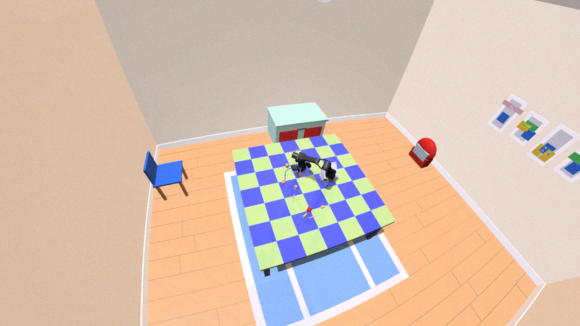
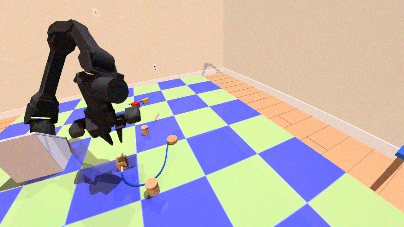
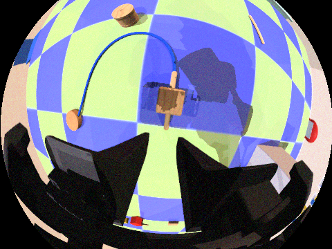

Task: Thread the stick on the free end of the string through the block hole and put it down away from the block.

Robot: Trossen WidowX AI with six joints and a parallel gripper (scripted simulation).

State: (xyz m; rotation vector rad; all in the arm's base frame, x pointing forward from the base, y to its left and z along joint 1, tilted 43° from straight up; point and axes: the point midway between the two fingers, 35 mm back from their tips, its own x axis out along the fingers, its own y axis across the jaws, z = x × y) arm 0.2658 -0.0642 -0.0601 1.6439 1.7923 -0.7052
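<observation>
Now: the wooden block 30 mm to the right of my gripper tip and 60 mm below it. From my gripper tip the other things lie so: wooden cylinder: 90 mm ahead, 150 mm to the right, 60 mm below; red block: 20 mm ahead, 390 mm to the left, 60 mm below; round wooden button: 170 mm ahead, 40 mm to the left, 70 mm below.
</observation>
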